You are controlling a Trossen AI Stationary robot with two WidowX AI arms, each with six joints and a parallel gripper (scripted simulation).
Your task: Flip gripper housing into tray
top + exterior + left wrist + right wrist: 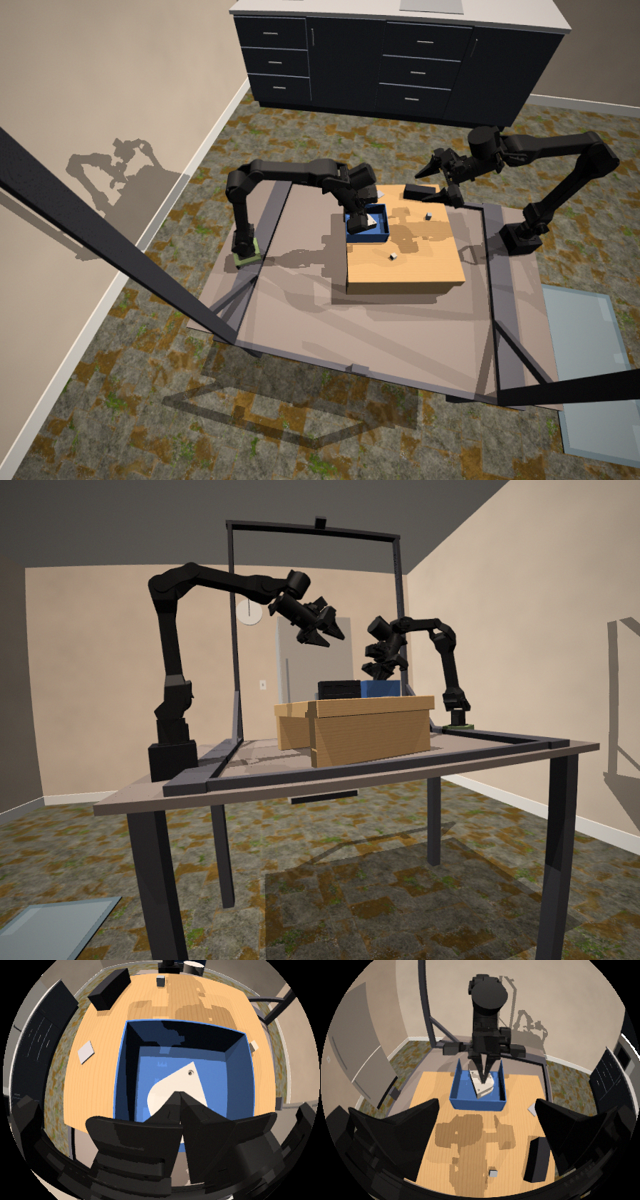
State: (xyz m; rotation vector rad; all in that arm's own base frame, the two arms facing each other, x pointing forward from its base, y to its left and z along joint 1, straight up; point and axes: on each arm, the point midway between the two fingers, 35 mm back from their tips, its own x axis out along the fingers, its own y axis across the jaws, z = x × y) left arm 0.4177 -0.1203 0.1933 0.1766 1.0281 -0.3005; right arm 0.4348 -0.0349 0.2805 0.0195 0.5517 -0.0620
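Now: the blue tray 20 mm behind my left hand, 40 mm to the right of it and 50 mm below it. Round my left hand: wooden block 20 mm behind, 130 mm to the right, 130 mm below; then white gripper housing 10 mm behind, 10 mm to the right, 40 mm below; then flat grey plate 140 mm ahead, 80 mm to the right, 60 mm below.
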